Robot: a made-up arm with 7 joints. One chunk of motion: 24 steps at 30 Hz.
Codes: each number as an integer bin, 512 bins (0 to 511) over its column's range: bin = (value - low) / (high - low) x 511, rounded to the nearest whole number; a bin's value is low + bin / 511 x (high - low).
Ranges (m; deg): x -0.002..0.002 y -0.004..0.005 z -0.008..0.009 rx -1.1..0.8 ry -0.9..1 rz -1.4..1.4
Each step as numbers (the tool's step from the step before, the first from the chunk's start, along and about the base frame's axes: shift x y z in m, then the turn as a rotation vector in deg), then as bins.
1 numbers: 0.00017 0.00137 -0.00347 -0.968 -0.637 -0.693
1 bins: 277 305 136 36 71 129
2 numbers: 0.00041 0.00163 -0.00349 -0.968 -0.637 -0.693
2 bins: 308 320 136 36 71 129
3 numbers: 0.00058 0.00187 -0.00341 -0.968 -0.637 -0.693
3 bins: 330 333 138 36 71 129
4 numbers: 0.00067 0.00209 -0.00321 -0.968 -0.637 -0.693
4 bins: 341 346 144 36 71 129
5 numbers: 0.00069 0.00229 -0.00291 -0.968 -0.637 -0.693
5 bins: 344 357 153 36 71 129
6 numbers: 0.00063 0.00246 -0.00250 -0.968 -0.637 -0.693
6 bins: 336 367 165 36 71 129
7 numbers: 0.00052 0.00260 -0.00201 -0.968 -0.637 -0.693
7 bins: 322 375 180 36 71 129
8 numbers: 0.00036 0.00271 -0.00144 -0.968 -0.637 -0.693
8 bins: 301 381 197 36 71 129
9 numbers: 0.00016 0.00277 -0.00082 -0.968 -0.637 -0.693
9 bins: 276 384 216 36 71 129
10 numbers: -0.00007 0.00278 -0.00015 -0.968 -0.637 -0.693
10 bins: 247 385 236 36 71 129
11 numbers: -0.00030 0.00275 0.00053 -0.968 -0.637 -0.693
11 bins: 217 383 256 36 71 129
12 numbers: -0.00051 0.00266 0.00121 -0.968 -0.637 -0.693
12 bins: 190 378 277 36 71 129
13 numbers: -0.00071 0.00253 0.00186 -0.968 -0.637 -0.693
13 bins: 165 371 296 36 71 129
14 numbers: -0.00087 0.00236 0.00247 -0.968 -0.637 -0.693
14 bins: 144 361 315 36 71 129
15 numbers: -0.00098 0.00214 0.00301 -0.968 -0.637 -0.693
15 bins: 130 349 331 36 71 129
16 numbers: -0.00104 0.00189 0.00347 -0.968 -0.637 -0.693
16 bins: 123 334 345 36 71 129
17 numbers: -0.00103 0.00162 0.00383 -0.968 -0.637 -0.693
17 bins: 124 319 356 36 71 129
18 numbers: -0.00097 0.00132 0.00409 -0.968 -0.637 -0.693
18 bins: 132 302 363 36 71 129
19 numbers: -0.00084 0.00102 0.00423 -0.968 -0.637 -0.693
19 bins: 148 285 368 36 71 129
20 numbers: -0.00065 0.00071 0.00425 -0.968 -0.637 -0.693
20 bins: 172 267 368 36 71 129
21 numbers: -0.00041 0.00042 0.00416 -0.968 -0.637 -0.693
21 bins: 203 251 366 36 71 129
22 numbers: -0.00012 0.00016 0.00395 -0.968 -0.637 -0.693
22 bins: 240 236 359 36 71 129
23 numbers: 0.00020 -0.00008 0.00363 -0.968 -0.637 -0.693
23 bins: 281 223 350 36 71 129
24 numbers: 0.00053 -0.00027 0.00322 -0.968 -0.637 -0.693
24 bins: 323 212 337 36 71 129
